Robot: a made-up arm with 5 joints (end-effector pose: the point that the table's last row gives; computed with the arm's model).
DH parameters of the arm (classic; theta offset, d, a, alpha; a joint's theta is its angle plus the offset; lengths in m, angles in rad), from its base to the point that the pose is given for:
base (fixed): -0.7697 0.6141 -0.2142 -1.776
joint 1: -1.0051 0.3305 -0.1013 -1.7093
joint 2: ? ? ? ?
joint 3: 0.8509 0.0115 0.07 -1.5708
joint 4: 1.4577 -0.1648 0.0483 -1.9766
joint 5: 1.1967 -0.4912 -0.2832 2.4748
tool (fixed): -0.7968 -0.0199 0 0
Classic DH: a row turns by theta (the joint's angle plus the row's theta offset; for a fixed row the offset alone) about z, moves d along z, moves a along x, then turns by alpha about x.
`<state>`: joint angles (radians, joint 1 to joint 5).
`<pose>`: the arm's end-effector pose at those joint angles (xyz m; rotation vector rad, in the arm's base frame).
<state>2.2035 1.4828 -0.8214 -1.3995 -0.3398</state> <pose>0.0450 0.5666 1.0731 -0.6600 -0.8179 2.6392</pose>
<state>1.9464 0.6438 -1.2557 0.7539 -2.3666</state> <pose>0.4995 0.4980 0.2914 2.1107 -0.7229 0.4643</pose>
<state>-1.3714 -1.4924 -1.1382 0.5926 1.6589</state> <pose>0.0089 0.4351 -0.1504 2.4695 0.8705 0.7535</pose>
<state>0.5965 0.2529 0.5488 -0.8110 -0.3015</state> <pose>-0.5089 0.3419 0.5936 0.7020 -0.9187 -1.0558</pose>
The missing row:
joint 2: -0.3914 -0.2046 -0.145 -0.7127
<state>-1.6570 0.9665 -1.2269 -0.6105 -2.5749</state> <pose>0.0736 0.3169 0.9009 -0.4764 -1.6504 2.4889</pose>
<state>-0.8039 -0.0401 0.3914 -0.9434 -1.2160</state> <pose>-0.1654 0.0202 0.6050 0.1356 -1.9278 0.9727</pose>
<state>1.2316 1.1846 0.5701 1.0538 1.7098</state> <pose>0.5054 0.7314 1.0159 0.9208 -0.0872 2.4514</pose>
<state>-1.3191 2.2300 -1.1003 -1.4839 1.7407</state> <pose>0.1781 -0.0388 0.3457 0.8785 0.8957 0.0424</pose>
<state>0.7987 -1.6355 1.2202 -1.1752 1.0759</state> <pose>0.1977 -0.0688 0.8683 0.4293 1.5042 -0.5339</pose>
